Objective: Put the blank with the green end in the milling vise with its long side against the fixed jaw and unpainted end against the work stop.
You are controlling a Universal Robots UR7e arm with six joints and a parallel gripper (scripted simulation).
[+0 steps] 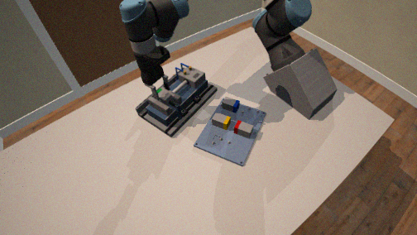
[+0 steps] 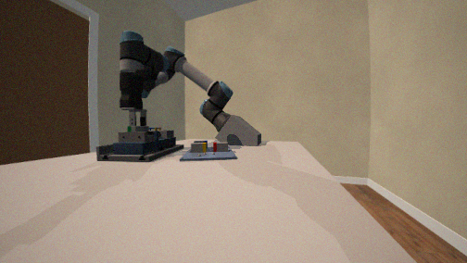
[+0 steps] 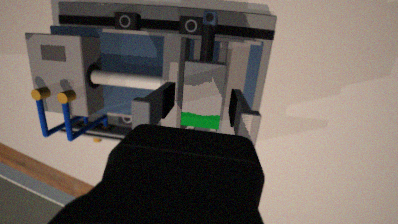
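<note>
The green-end blank is 4 cm below my hand. Round my hand: fixed jaw (6 cm below, 3 cm ahead, 1 cm to the left); then yellow-ended blank (19 cm to the left, 12 cm behind, 11 cm below); then dark work stop rod (5 cm to the left, 5 cm below, 1 cm behind).
</note>
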